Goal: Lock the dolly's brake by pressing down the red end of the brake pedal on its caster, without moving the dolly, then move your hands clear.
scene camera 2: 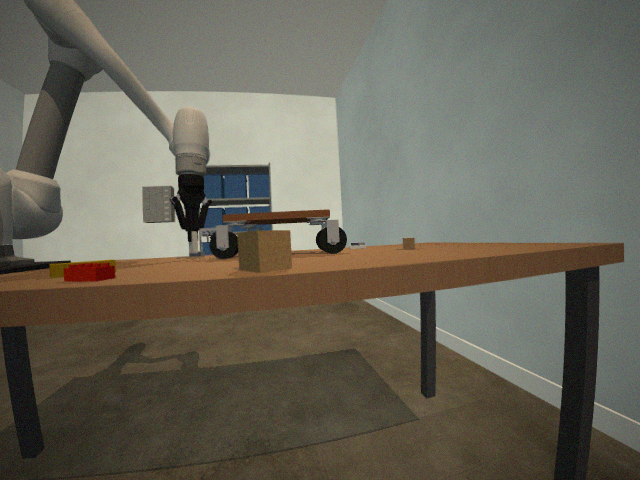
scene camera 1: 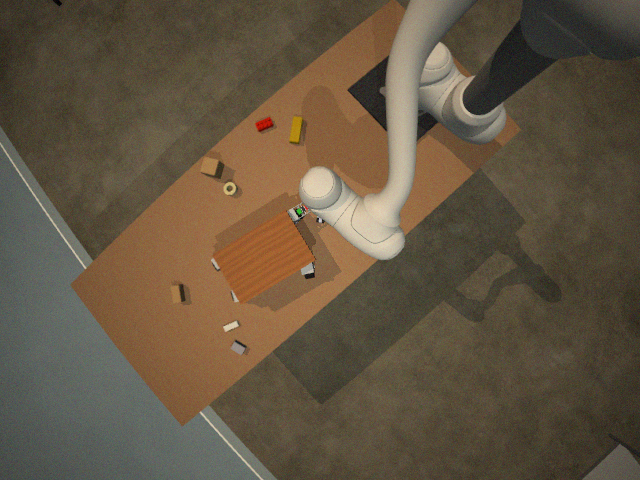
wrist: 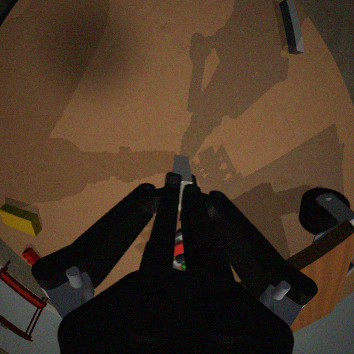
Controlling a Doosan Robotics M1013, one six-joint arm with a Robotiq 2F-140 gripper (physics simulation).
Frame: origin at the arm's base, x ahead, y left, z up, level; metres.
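Seen in the pictures: gripper, fingertip midpoint: (scene camera 2: 193, 253) (wrist: 179, 166).
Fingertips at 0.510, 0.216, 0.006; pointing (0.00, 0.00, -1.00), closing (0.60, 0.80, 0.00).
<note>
A point is followed by its place in that frame, as x, y, z.
The dolly has a brown wooden deck (scene camera 1: 263, 255) {0.769, 0.261, 0.111} (scene camera 2: 279, 215) {0.786, 0.166, 0.101} (wrist: 325, 285) {0.715, 0.325, 0.111} and stands upright on its casters. At its corner nearest the arm, the brake pedal shows a red end (scene camera 1: 305, 208) {0.567, 0.187, 0.070} (wrist: 178, 249) {0.560, 0.187, 0.076} and a green part (scene camera 1: 299, 211) {0.590, 0.186, 0.074} (wrist: 183, 267) {0.607, 0.167, 0.058}. My gripper (scene camera 2: 194, 250) {0.510, 0.216, 0.007} (wrist: 179, 166) {0.510, 0.216, 0.007} is shut and empty, pointing down low over the table, beside the dolly's near-arm end. In the wrist view the red end shows through the narrow gap between the finger links. The arm's wrist hides the fingers in the overhead view. Contact with the pedal and the pedal's tilt cannot be told.
A yellow block (scene camera 1: 295, 130) {0.451, -0.106, 0.009} (wrist: 20, 220) {0.451, -0.087, 0.009} and a red brick (scene camera 1: 264, 124) {0.542, -0.192, 0.005} (scene camera 2: 88, 271) {0.559, -0.214, 0.000} lie on the table (scene camera 1: 139, 268) {1.273, 0.041, -0.014}. A tan block (scene camera 1: 210, 166) {0.797, -0.136, 0.047} (scene camera 2: 264, 251) {0.808, -0.176, 0.016} and a yellow ring (scene camera 1: 225, 192) {0.802, -0.032, 0.011} are beside the dolly. Several small blocks lie beyond it.
</note>
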